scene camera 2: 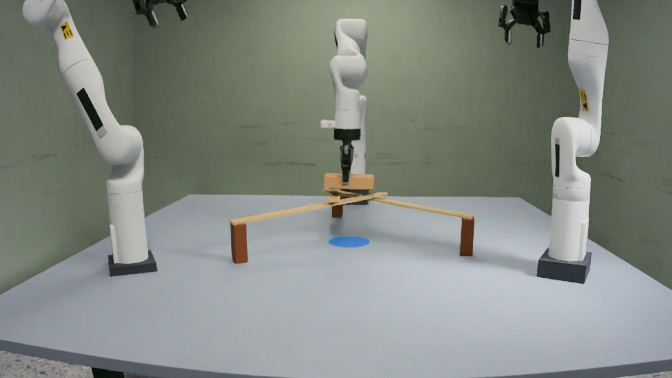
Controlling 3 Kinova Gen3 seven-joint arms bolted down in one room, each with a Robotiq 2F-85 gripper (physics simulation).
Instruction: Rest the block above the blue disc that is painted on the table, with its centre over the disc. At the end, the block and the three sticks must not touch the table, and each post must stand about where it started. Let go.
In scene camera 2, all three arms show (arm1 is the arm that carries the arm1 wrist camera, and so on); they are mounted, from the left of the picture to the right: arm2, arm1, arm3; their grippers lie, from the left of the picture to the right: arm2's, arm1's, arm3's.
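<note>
The wooden block is level at the sticks' crossing, its underside at or just above them; contact is unclear. Arm1's gripper points down, seen edge-on, shut on the block; its far finger is hidden. One stick runs from the left post to the crossing, another stick from the right post. The third stick, foreshortened, reaches the back post. The posts are upright. The blue disc lies in front of and below the crossing in the picture. Arm2's gripper and arm3's gripper are open, high up.
The grey table carries all three arm bases. Arm2's base is at the left, arm3's base at the right. Arm1's base is at the back, partly hidden behind the block and sticks. Green walls stand around the table.
</note>
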